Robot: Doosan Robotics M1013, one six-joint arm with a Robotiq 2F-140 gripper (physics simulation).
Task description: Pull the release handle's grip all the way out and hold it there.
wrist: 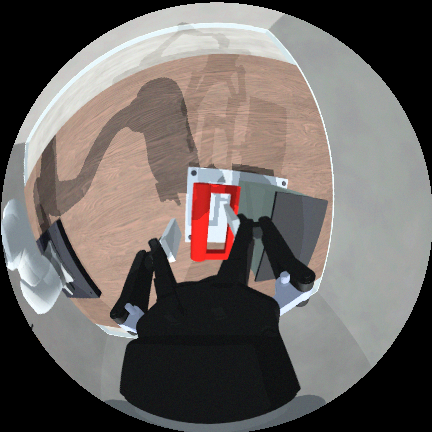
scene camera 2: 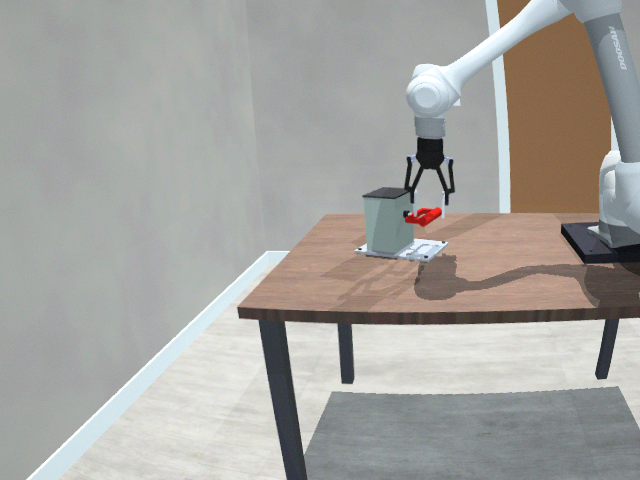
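Note:
The release handle's red grip is a rectangular frame with a thick outer bar. It sticks out sideways from a grey-green box with a dark top, near a black knob on the box's side. My gripper points straight down over the grip, partly open, and holds nothing. In the wrist view one pale fingertip is left of the outer bar, with a gap. The other is over the frame's side nearer the box. Whether it touches the frame cannot be told.
The box stands on a pale base plate with dark corner bolts, on the wooden table. The box's dark top is close beside the right finger in the wrist view. The arm's black base plate is farther right on the table.

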